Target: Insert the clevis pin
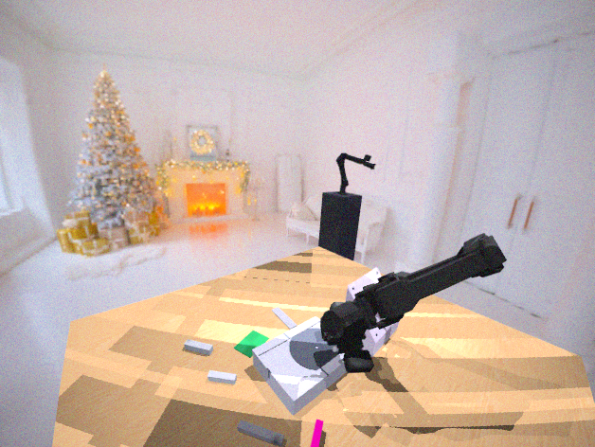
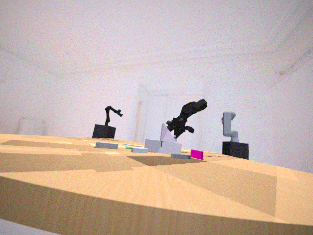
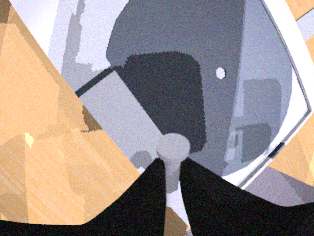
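Now: the grey aluminium disc 7 cm to the right of my gripper tip, 3 cm below it and 2 cm ahead of it. Also, from my gripper tip: magenta block 16 cm ahead, 11 cm to the left, 7 cm below; then steel tray 7 cm to the right, 5 cm ahead, 4 cm below; then steel clevis pin 1 cm behind.
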